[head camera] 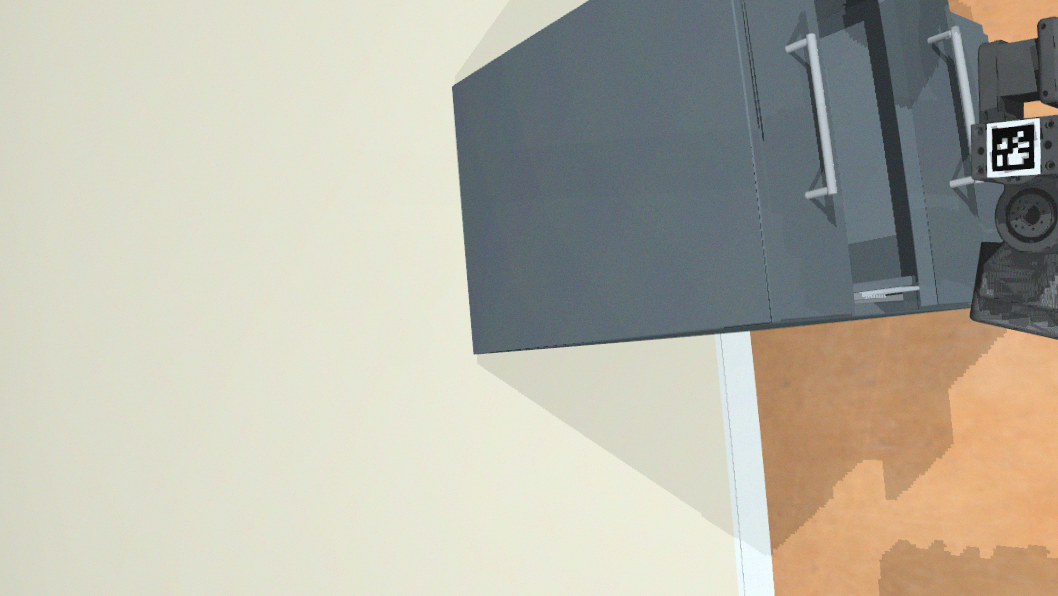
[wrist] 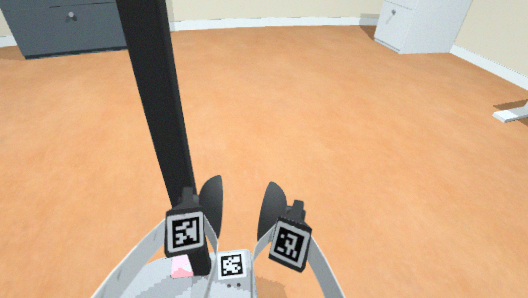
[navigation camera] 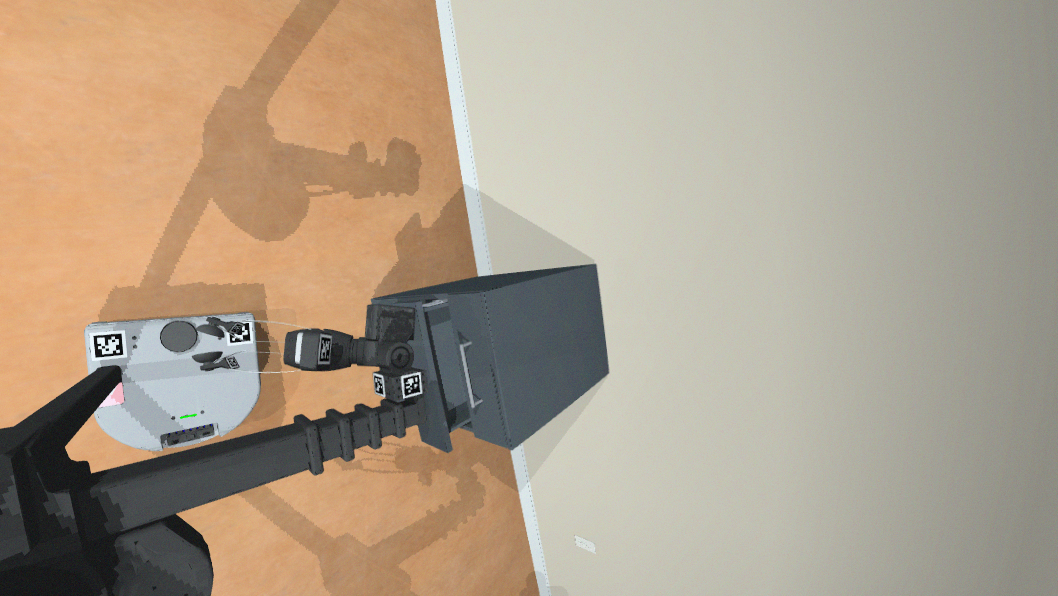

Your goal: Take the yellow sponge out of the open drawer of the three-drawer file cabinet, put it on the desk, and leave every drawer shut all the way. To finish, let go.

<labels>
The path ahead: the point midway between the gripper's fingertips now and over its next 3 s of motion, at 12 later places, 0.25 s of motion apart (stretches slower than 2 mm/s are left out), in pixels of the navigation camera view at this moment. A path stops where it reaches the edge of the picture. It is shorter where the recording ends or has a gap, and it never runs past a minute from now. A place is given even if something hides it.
The gripper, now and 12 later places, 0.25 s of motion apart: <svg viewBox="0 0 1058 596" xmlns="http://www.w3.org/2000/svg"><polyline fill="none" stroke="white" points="195,343 184,328 178,274 232,218 294,196 348,202 389,225 416,257 428,285 431,294 432,294 433,295 438,297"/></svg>
</labels>
